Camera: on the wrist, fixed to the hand. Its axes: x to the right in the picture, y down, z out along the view.
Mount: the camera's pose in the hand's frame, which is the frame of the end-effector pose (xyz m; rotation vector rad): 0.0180 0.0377 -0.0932 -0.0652 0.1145 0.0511
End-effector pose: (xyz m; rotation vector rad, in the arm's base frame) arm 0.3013 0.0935 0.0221 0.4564 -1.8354 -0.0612
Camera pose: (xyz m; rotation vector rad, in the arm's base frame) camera 0.3733 0.1396 0.0780 0.3600 -1.7264 -0.0587
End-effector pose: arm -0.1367 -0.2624 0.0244 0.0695 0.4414 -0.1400
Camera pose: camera -0.1541 -0.2182 -0.0660 0.0248 0.5577 -0.0715
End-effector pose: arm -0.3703 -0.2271 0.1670 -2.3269 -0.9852 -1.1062
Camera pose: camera -0.3831 -0.3002 0.2372 -2.2971 -0.8555 -1.2532
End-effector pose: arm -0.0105 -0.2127 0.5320 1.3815 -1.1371 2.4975
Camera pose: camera -0.1015 -0.1860 0.4941 1.1917 -1.2334 2.5128
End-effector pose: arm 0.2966 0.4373 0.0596 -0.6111 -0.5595 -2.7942
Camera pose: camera 0.2588 0.3626 0.0011 -0.4673 -0.4256 -2.7869
